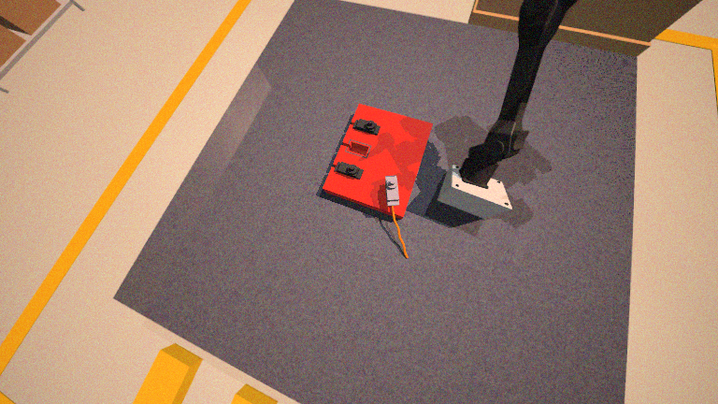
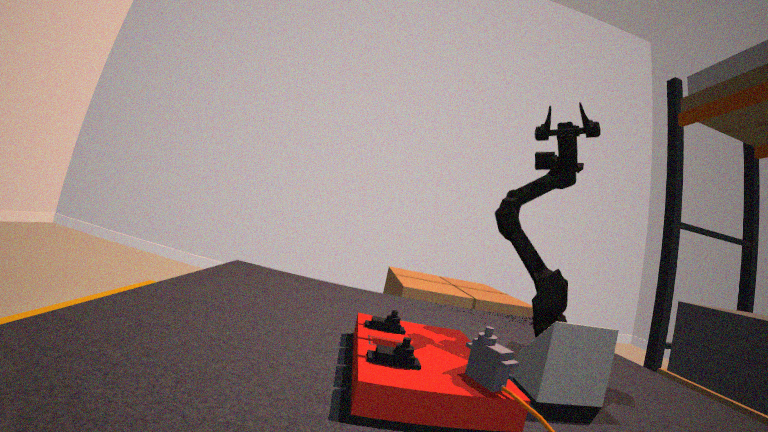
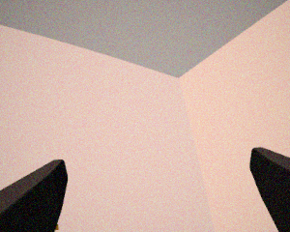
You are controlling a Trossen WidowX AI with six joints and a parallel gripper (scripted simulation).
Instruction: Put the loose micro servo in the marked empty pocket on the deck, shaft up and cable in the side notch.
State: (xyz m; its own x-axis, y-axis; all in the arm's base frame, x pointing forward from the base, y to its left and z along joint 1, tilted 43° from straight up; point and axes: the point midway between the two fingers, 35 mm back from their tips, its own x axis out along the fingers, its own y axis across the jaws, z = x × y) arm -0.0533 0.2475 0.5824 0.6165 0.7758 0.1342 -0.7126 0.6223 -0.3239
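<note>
My gripper tip is 670 mm above the red deck, 310 mm short of it and 180 mm to the right of it.
</note>
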